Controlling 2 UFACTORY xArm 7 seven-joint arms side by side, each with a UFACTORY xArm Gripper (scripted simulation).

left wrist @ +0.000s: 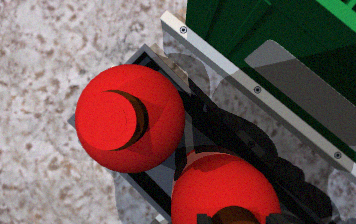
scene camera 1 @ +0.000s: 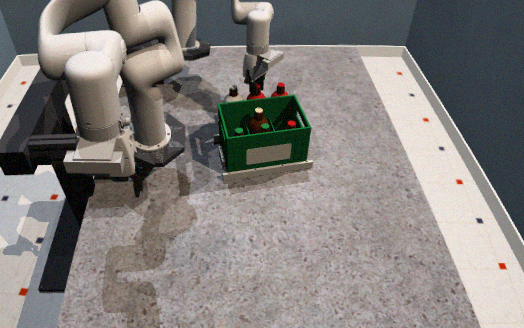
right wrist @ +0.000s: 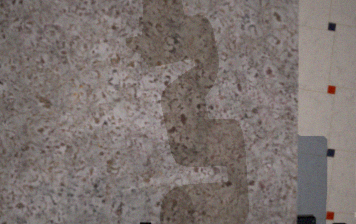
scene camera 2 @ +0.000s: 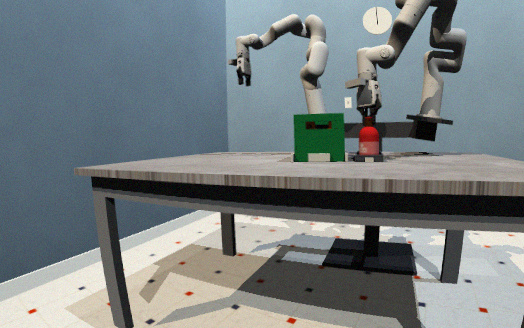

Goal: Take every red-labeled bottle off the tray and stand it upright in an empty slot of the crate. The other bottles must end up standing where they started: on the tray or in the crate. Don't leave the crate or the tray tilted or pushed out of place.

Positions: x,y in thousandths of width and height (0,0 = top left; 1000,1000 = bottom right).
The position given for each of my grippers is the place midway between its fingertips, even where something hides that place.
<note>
In view: my left gripper (scene camera 2: 705,383), a green crate (scene camera 2: 585,431) and a red-labeled bottle (left wrist: 375,480).
The green crate shows as well in the left wrist view (left wrist: 836,261). The right wrist view does not show the green crate: it is out of frame.
</note>
